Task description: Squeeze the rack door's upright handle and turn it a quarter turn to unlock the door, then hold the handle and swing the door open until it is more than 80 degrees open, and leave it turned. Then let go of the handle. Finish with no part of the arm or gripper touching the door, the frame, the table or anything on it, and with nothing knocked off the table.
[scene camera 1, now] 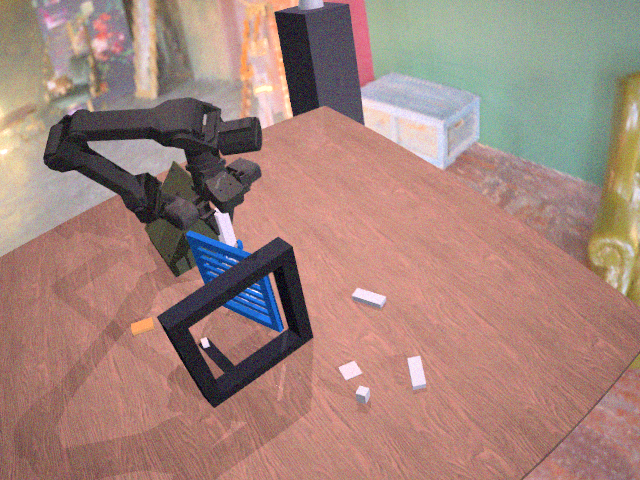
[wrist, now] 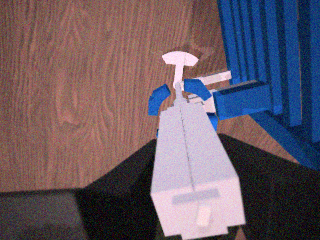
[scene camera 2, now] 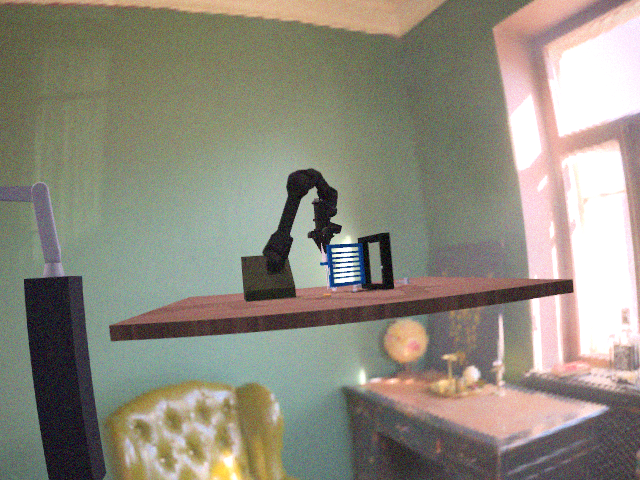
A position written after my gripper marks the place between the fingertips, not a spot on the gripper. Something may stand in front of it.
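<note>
My gripper (scene camera 1: 223, 230) (wrist: 187, 145) in sight.
</note>
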